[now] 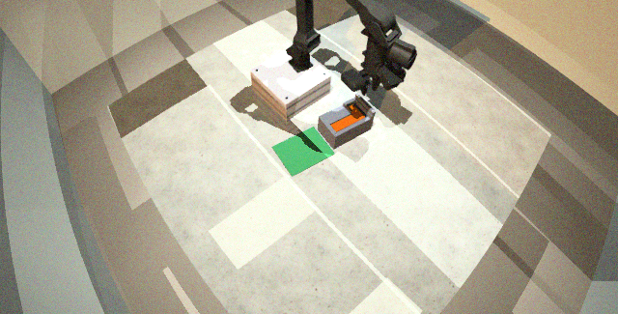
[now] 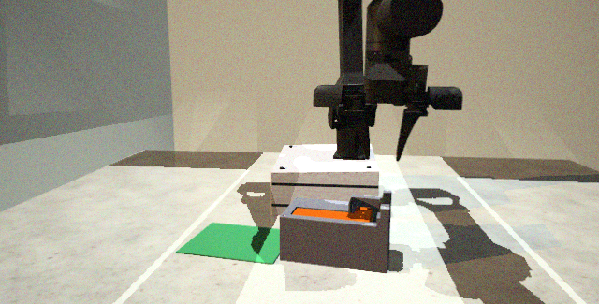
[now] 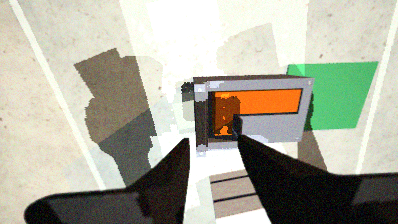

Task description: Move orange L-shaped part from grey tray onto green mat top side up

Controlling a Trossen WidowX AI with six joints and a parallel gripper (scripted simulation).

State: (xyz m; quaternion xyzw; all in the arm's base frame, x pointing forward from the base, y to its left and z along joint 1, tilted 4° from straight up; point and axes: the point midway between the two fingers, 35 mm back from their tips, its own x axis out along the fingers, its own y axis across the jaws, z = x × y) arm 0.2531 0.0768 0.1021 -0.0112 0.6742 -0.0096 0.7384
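My gripper tip is now 1 cm past the orange L-shaped part, 5 cm to the left of it and 10 cm above it. Round my gripper tip: green mat (1 cm behind, 22 cm to the right, 16 cm below).
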